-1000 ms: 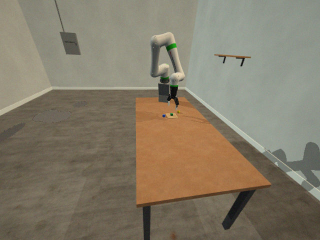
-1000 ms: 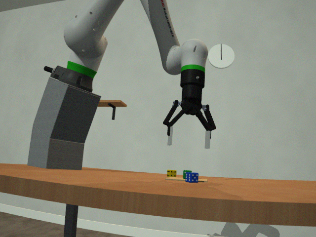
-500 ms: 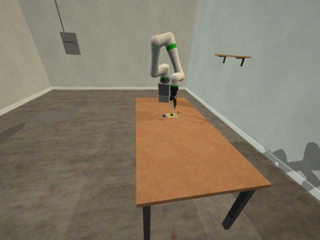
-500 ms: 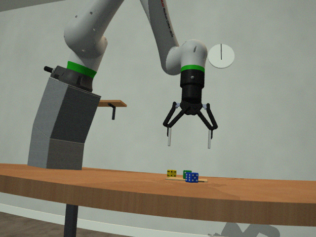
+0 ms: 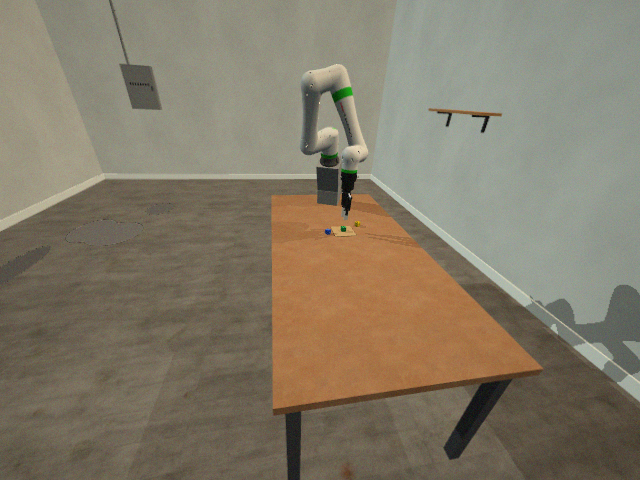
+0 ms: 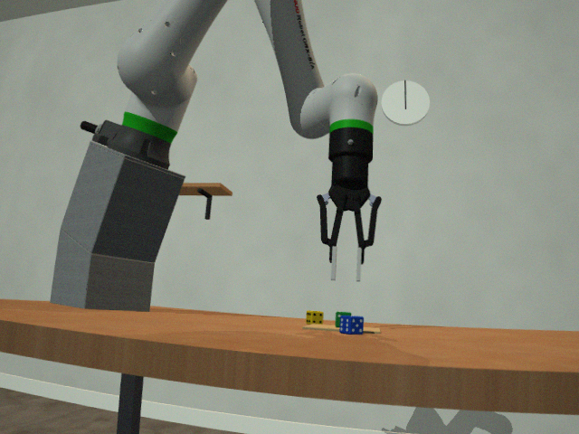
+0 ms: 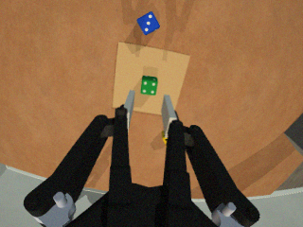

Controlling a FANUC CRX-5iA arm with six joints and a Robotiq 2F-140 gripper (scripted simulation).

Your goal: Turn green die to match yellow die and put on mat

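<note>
My gripper is now 11 cm above the green die. The rest, counted from my hand: blue die (11 cm to the right, 11 cm below, 3 cm ahead); yellow die (12 cm to the left, 11 cm below, 8 cm behind); tan mat (13 cm below).
</note>
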